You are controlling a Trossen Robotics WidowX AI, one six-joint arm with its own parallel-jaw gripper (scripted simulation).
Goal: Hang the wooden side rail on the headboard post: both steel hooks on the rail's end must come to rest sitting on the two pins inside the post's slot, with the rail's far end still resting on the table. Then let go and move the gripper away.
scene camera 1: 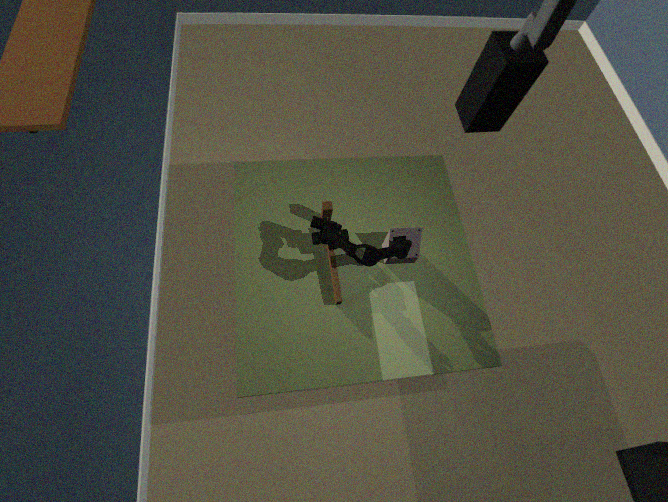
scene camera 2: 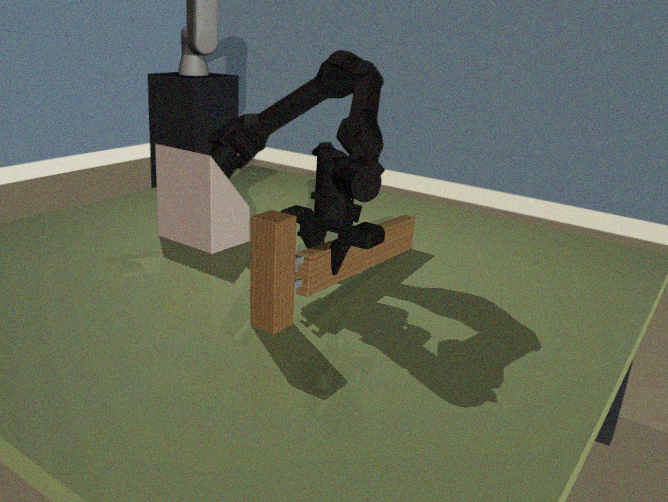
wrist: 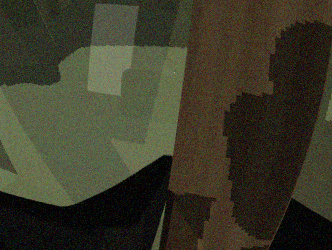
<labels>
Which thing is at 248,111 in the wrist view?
A wooden side rail.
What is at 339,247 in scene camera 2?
My gripper.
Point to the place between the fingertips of my gripper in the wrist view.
At 200,168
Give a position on a wooden side rail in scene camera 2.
313,270
</labels>
